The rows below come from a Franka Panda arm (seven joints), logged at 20 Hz.
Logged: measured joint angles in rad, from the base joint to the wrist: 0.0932, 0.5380, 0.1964, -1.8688, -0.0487, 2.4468, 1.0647; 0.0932, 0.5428, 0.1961, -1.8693, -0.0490, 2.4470, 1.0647; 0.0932, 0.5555, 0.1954, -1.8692, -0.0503, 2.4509, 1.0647; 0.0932, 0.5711, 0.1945, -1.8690, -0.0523, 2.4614, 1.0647; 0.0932, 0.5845, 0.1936, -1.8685, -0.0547, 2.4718, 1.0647; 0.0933, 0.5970, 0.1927, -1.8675, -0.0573, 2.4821, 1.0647; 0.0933, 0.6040, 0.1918, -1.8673, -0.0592, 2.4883, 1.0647; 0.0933, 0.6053, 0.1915, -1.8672, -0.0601, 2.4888, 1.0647; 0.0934, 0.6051, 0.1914, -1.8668, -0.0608, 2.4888, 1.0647; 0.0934, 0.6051, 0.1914, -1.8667, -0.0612, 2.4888, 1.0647; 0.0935, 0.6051, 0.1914, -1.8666, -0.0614, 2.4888, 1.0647
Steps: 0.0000, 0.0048, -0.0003, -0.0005, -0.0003, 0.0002, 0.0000; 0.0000, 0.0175, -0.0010, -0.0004, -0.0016, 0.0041, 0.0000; 0.0000, 0.0331, -0.0019, -0.0002, -0.0036, 0.0146, 0.0000; 0.0000, 0.0465, -0.0028, 0.0003, -0.0060, 0.0250, 0.0000; 0.0001, 0.0590, -0.0037, 0.0013, -0.0086, 0.0353, 0.0000; 0.0001, 0.0660, -0.0046, 0.0015, -0.0105, 0.0415, 0.0000; 0.0001, 0.0673, -0.0049, 0.0016, -0.0114, 0.0420, 0.0000; 0.0002, 0.0671, -0.0050, 0.0020, -0.0121, 0.0420, 0.0000; 0.0002, 0.0671, -0.0050, 0.0021, -0.0125, 0.0420, 0.0000; 0.0003, 0.0671, -0.0050, 0.0022, -0.0127, 0.0420, 0.0000
